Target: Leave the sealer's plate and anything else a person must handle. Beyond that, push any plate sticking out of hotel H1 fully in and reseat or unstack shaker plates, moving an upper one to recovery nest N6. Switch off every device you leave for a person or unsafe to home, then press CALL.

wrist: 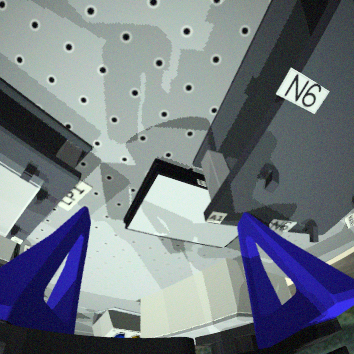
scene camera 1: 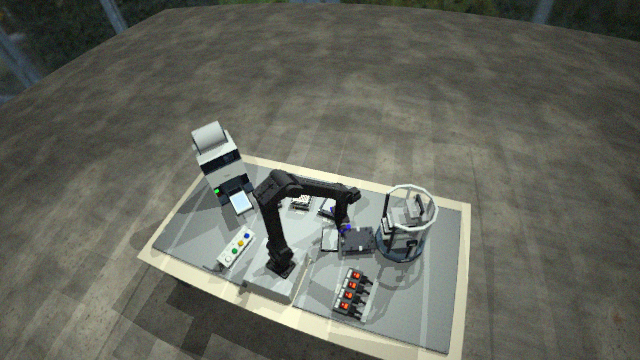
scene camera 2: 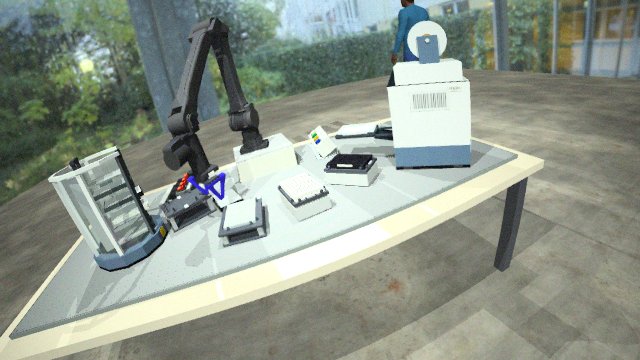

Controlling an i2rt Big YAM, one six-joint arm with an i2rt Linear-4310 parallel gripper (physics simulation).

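Pixels of known places: gripper, fingertip midpoint: (wrist: 167, 217) (scene camera 1: 339, 225) (scene camera 2: 214, 196); arm's base, link origin: (wrist: 231, 331) (scene camera 1: 280, 265) (scene camera 2: 254, 148).
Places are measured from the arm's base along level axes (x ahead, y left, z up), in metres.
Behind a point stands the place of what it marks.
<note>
My gripper (scene camera 1: 345, 229) @(z -0.028, x 0.336, y -0.116 m) (scene camera 2: 212, 193) @(z -0.028, x 0.336, y -0.116 m) (wrist: 167, 217) @(z -0.028, x 0.336, y -0.116 m) is open and empty, above the table by nest N6. Nest N6 (scene camera 1: 357, 240) @(z -0.027, x 0.303, y -0.238 m) (scene camera 2: 186, 206) @(z -0.025, x 0.370, y -0.206 m) (wrist: 300, 145) @(z -0.027, x 0.336, y -0.200 m) is dark, with no plate on it. Hotel H1 (scene camera 1: 402, 249) @(z 0.039, x 0.326, y -0.453 m) (scene camera 2: 131, 256) @(z -0.060, x 0.542, y -0.351 m) holds plates on several levels; how far they stick out is unclear. A shaker (scene camera 1: 301, 201) (scene camera 2: 306, 206) @(z -0.051, x 0.491, y 0.166 m) carries a white plate, and another (scene camera 2: 350, 177) @(z -0.057, x 0.369, y 0.311 m) a dark one; whether anything is stacked is unclear. The sealer (scene camera 1: 222, 167) @(z 0.186, x 0.228, y 0.525 m) (scene camera 2: 430, 125) @(z 0.058, x 0.384, y 0.582 m) has a white-topped plate (scene camera 1: 240, 201) @(z 0.038, x 0.170, y 0.395 m) (scene camera 2: 357, 130) @(z 0.037, x 0.212, y 0.390 m) on its extended tray. The button panel (scene camera 1: 236, 247) @(z -0.016, x -0.043, y 0.260 m) (scene camera 2: 324, 143) @(z -0.025, x 0.080, y 0.281 m) includes a white button.
Nest LP1 (scene camera 2: 244, 231) @(z -0.081, x 0.496, y -0.013 m) holds a pale plate (scene camera 2: 241, 214) @(z -0.040, x 0.475, y -0.010 m) (wrist: 15, 197) @(z -0.040, x 0.405, y -0.041 m). A flat white-topped, black-edged piece (scene camera 1: 330, 239) @(z -0.073, x 0.265, y -0.105 m) (wrist: 172, 210) @(z -0.073, x 0.293, y -0.091 m) lies beside N6. The switch strip (scene camera 1: 350, 292) @(z -0.038, x 0.058, y -0.332 m) (scene camera 2: 183, 182) @(z -0.034, x 0.105, y -0.312 m) shows several lit red switches. The arm's pale base block (scene camera 1: 260, 280) @(z 0.002, x -0.108, y 0.036 m) (scene camera 2: 267, 162) @(z -0.041, x 0.101, y 0.049 m) stands near one edge.
</note>
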